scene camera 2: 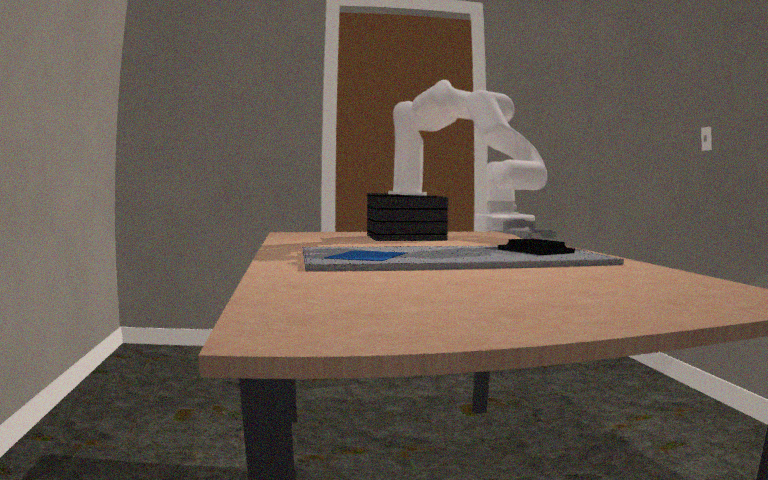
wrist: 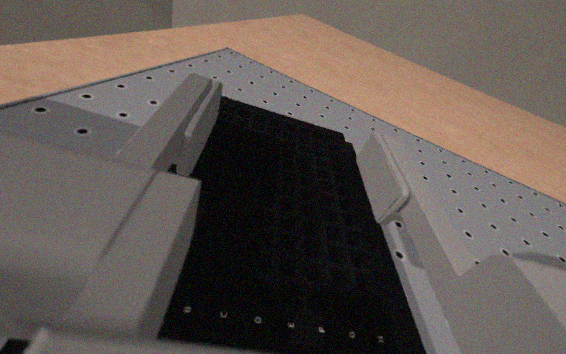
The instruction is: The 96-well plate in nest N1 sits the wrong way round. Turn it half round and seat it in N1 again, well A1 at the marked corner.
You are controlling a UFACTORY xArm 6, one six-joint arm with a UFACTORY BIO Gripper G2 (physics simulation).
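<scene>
Scene camera 2 has my gripper (scene camera 2: 542, 235). In the wrist view you'd see a black 96-well plate (wrist: 283, 247), and there's my gripper (wrist: 295, 123) again as well.
</scene>
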